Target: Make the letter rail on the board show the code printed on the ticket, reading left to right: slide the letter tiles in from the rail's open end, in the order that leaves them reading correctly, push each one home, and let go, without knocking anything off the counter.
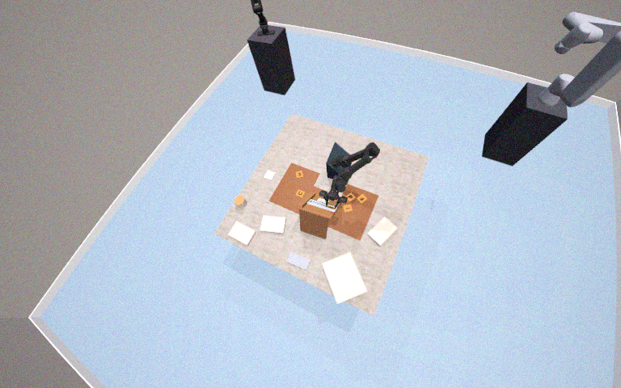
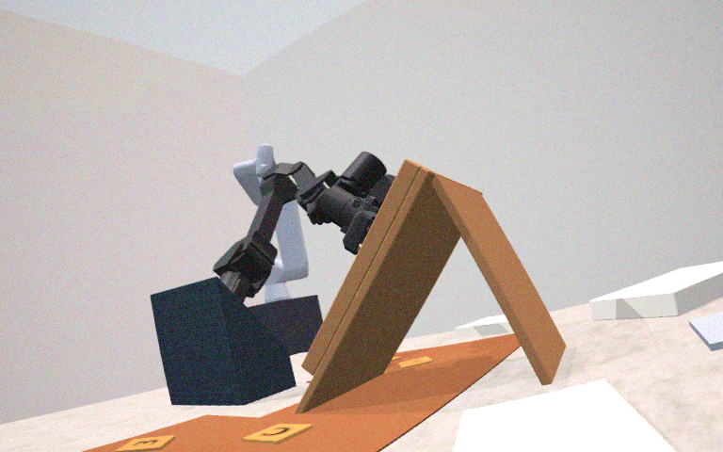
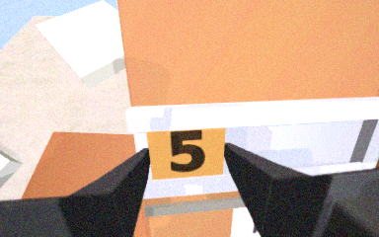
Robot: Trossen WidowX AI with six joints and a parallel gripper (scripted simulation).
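My gripper tip is 9 cm to the left of the white ticket, 7 cm above it and 6 cm past it. Also, from my gripper tip: j tile (17 cm below, 11 cm behind, 9 cm to the left); orange tile marked 5 (right at my gripper tip); brown mat (17 cm below, 15 cm behind, 11 cm to the right).
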